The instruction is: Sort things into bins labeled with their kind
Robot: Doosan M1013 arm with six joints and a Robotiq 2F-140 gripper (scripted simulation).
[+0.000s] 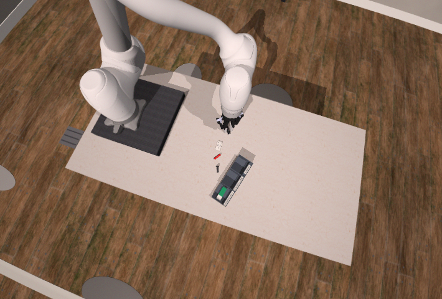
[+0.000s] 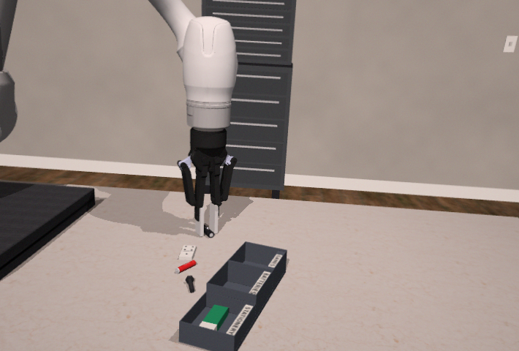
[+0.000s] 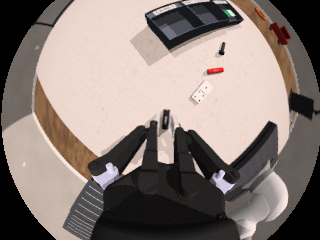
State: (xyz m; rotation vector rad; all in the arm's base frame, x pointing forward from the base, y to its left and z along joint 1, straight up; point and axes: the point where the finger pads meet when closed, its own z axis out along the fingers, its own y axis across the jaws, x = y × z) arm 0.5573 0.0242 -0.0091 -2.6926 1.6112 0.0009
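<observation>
Right now the black battery is 3 cm below my hand. From my hand the other things lie so: red cylinder (3 cm behind, 16 cm to the right, 3 cm below); then white domino (3 cm behind, 10 cm to the right, 3 cm below); then small black piece (2 cm behind, 22 cm to the right, 3 cm below).
</observation>
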